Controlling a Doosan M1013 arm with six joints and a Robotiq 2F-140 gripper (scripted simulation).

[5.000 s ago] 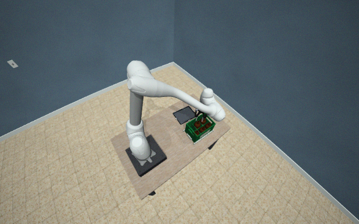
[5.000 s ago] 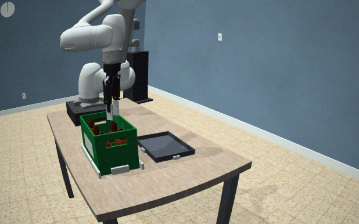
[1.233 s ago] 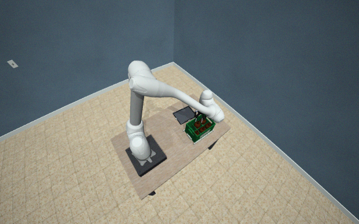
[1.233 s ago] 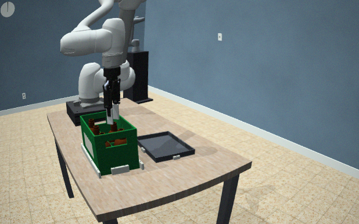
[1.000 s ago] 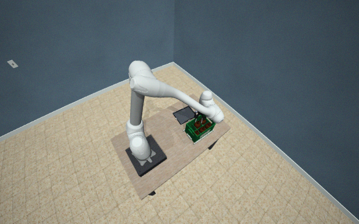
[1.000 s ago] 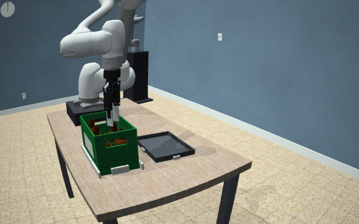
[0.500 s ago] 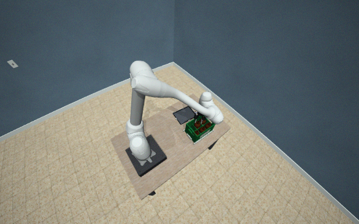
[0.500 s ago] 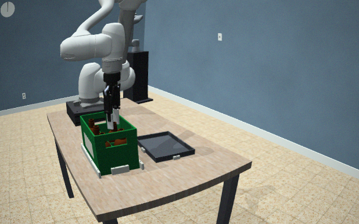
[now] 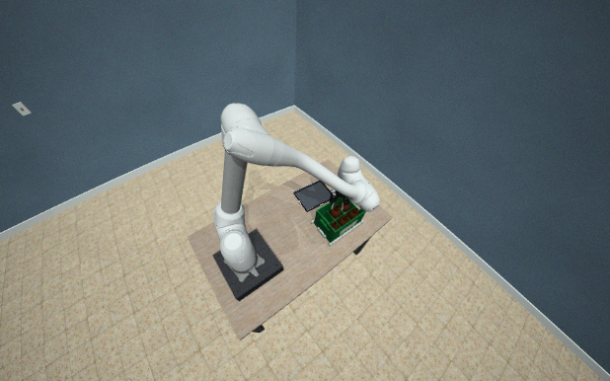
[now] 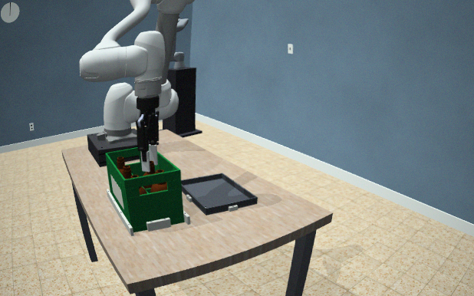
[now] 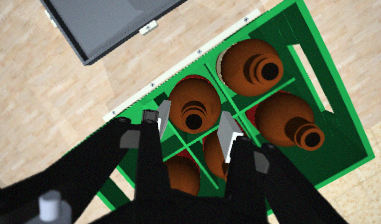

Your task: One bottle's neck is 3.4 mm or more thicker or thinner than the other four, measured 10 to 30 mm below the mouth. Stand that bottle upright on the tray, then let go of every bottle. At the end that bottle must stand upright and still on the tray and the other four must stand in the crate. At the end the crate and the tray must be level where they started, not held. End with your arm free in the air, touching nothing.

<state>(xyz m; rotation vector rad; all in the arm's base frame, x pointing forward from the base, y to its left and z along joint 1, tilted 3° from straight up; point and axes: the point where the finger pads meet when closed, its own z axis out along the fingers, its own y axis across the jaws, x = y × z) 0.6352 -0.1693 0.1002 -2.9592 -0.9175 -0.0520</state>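
The green crate lies 1 cm behind my hand, 4 cm to the right of it and 9 cm below it. Also, from my hand: dark tray: 5 cm ahead, 23 cm to the left, 16 cm below; brown bottle: 9 cm ahead, 1 cm to the right, 9 cm below.
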